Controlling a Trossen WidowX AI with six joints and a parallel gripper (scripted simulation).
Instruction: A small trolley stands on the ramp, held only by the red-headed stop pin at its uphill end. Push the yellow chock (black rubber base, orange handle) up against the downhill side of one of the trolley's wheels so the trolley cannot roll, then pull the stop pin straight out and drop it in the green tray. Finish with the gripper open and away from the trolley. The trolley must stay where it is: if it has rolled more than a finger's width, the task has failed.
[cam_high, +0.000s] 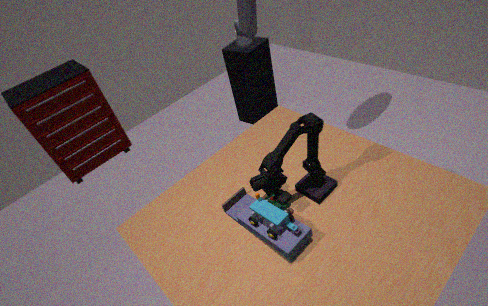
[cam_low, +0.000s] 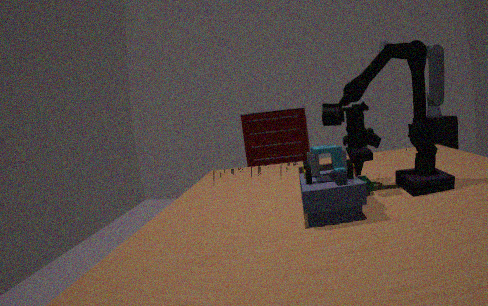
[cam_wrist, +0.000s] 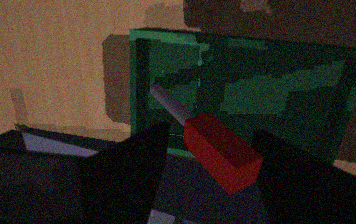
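Now: gripper tip 1 cm to the left of the red-headed stop pin and 1 cm above it. Round my gripper tip: grey ramp: 13 cm ahead, 8 cm to the left; then yellow chock: 6 cm ahead, 1 cm to the right, 3 cm above; then green tray: 1 cm to the left, 5 cm below.
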